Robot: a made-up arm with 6 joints. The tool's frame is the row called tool. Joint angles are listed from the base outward. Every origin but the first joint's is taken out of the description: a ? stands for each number. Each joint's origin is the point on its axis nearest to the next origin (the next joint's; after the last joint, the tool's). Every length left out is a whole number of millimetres.
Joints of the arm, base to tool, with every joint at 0 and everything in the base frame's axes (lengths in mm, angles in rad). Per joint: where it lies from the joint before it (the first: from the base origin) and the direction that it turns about. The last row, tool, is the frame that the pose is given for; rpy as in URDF.
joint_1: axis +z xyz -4 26 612
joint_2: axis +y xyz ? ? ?
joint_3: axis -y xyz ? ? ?
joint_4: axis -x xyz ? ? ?
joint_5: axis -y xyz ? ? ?
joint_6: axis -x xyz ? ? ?
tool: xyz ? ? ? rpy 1.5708 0 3.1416
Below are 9 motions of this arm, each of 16 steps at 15 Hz.
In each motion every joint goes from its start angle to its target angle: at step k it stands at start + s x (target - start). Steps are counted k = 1, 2, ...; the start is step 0. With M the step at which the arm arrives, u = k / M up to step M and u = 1 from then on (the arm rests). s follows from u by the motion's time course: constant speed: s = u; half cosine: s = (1 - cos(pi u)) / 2; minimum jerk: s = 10 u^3 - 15 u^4 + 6 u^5.
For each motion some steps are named. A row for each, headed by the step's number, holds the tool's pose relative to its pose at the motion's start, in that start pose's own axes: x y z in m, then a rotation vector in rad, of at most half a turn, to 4 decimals.
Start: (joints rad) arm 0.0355 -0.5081 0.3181 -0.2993 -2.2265 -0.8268
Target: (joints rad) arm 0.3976 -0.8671 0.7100 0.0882 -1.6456 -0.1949
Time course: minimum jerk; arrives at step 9
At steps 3, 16:
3: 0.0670 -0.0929 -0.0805 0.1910 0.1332 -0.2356
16: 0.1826 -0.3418 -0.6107 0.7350 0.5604 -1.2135

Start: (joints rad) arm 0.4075 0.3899 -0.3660 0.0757 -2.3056 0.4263
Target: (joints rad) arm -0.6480 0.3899 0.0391 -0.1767 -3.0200 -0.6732
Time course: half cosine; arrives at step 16
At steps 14, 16:
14: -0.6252 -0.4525 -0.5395 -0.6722 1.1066 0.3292
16: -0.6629 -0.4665 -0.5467 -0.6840 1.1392 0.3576

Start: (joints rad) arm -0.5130 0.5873 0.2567 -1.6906 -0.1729 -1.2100
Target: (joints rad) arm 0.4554 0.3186 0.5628 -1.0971 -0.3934 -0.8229
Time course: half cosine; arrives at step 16
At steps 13, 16:
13: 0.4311 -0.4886 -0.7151 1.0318 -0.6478 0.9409
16: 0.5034 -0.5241 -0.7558 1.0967 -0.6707 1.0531

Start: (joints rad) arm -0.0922 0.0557 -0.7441 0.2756 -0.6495 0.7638
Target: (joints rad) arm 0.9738 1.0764 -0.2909 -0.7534 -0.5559 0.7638
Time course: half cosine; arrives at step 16
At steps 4, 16:
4: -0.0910 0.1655 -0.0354 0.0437 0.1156 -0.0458
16: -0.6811 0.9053 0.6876 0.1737 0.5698 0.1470

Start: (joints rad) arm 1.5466 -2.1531 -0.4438 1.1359 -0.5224 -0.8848
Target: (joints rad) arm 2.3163 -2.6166 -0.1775 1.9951 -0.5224 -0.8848
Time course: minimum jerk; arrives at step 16
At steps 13, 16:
13: 0.3546 -0.5161 -0.8063 -0.2252 -0.6508 -0.2823
16: 0.3763 -0.5581 -0.8281 -0.2300 -0.6985 -0.2722

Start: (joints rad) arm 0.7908 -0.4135 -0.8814 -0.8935 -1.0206 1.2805
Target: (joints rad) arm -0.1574 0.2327 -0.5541 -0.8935 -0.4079 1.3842
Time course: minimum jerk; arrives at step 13
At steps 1, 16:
1: 0.0002 0.0013 -0.0011 -0.0032 -0.0042 -0.0011
16: 0.1997 -0.1099 -0.3859 -0.8273 -0.9911 -0.0584

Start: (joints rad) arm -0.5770 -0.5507 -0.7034 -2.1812 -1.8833 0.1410
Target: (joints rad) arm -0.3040 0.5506 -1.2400 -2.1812 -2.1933 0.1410
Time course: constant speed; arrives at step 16
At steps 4, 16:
4: 0.0599 0.0681 -0.0647 -0.3575 0.0896 -0.1190
16: 0.1131 0.1237 -0.1793 -1.3673 0.3327 -0.5897

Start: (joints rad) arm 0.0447 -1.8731 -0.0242 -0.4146 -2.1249 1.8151
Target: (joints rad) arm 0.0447 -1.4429 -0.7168 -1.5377 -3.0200 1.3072
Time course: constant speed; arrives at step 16
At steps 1, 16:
1: -0.0463 -0.0247 -0.0392 -0.0186 0.0990 -0.1004
16: -0.6827 -0.0369 -0.1822 0.0182 1.3926 -1.4496

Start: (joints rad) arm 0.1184 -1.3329 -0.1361 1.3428 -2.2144 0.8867
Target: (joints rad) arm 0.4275 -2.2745 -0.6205 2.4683 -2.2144 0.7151
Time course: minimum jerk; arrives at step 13
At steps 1, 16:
1: -0.0028 -0.0033 0.0025 -0.0041 -0.0017 0.0008
16: -0.7078 -0.1863 0.8383 -1.0107 -0.1787 0.3428

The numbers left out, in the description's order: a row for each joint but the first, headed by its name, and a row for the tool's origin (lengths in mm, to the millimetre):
joint_2: 9 20 0
joint_3: -21 0 1177
joint_4: 673 0 -24
joint_5: 0 -302 -20
joint_6: 31 0 -7
tool: 0 -24 -4

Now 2 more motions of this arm.
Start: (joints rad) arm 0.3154 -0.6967 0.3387 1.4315 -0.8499 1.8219
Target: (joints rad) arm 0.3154 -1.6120 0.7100 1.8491 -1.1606 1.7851
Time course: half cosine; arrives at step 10
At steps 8, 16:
8: 1.1930 -0.0901 1.1762 -0.8282 0.5109 0.8302
16: 1.3137 -0.0003 1.2902 -0.9373 0.5753 0.8948

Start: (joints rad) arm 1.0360 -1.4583 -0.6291 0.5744 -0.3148 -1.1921
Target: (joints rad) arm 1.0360 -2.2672 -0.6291 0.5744 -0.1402 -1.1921
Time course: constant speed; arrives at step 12
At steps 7, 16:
7: 0.4120 -0.1475 -0.1961 -0.0671 0.3703 -0.4147
16: 0.6197 -0.3459 -0.3869 -0.1002 0.6304 -0.7169

